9 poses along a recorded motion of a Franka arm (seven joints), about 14 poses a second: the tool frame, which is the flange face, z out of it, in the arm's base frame.
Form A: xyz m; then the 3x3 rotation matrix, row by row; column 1 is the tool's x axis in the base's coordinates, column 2 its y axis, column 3 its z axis. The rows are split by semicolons.
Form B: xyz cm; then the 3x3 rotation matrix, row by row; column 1 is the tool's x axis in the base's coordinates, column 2 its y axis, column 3 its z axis. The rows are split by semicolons. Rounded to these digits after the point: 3 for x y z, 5 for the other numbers.
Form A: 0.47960, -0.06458, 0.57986; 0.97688, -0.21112, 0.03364; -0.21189, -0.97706, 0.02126; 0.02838, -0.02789, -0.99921
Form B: 47.960, -6.458, 57.986; 0.97688, -0.21112, 0.03364; -0.21189, -0.97706, 0.02126; 0.02838, -0.02789, -0.99921
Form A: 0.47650, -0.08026, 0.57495; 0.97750, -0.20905, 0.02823; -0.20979, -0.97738, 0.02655; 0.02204, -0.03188, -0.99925
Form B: 47.650, -8.026, 57.495; 0.97750, -0.20905, 0.02823; -0.20979, -0.97738, 0.02655; 0.02204, -0.03188, -0.99925
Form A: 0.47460, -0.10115, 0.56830; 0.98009, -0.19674, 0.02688; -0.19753, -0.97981, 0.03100; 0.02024, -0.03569, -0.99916
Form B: 47.460, -10.115, 56.830; 0.98009, -0.19674, 0.02688; -0.19753, -0.97981, 0.03100; 0.02024, -0.03569, -0.99916
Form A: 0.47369, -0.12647, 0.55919; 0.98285, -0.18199, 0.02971; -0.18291, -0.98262, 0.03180; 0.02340, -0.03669, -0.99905
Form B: 47.369, -12.647, 55.919; 0.98285, -0.18199, 0.02971; -0.18291, -0.98262, 0.03180; 0.02340, -0.03669, -0.99905
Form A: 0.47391, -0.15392, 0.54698; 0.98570, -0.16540, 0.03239; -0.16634, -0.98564, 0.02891; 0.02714, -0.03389, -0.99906
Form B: 47.391, -15.392, 54.698; 0.98570, -0.16540, 0.03239; -0.16634, -0.98564, 0.02891; 0.02714, -0.03389, -0.99906
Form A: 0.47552, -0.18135, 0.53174; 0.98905, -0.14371, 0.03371; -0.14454, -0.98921, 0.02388; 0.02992, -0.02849, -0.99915
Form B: 47.552, -18.135, 53.174; 0.98905, -0.14371, 0.03371; -0.14454, -0.98921, 0.02388; 0.02992, -0.02849, -0.99915
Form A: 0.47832, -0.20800, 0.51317; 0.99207, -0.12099, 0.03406; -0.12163, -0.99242, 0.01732; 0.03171, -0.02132, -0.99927
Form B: 47.832, -20.800, 51.317; 0.99207, -0.12099, 0.03406; -0.12163, -0.99242, 0.01732; 0.03171, -0.02132, -0.99927
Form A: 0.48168, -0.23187, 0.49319; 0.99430, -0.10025, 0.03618; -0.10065, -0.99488, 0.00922; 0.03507, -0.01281, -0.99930
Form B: 48.168, -23.187, 49.319; 0.99430, -0.10025, 0.03618; -0.10065, -0.99488, 0.00922; 0.03507, -0.01281, -0.99930
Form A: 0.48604, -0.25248, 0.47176; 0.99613, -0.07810, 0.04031; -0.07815, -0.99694, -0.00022; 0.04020, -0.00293, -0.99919
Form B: 48.604, -25.248, 47.176; 0.99613, -0.07810, 0.04031; -0.07815, -0.99694, -0.00022; 0.04020, -0.00293, -0.99919
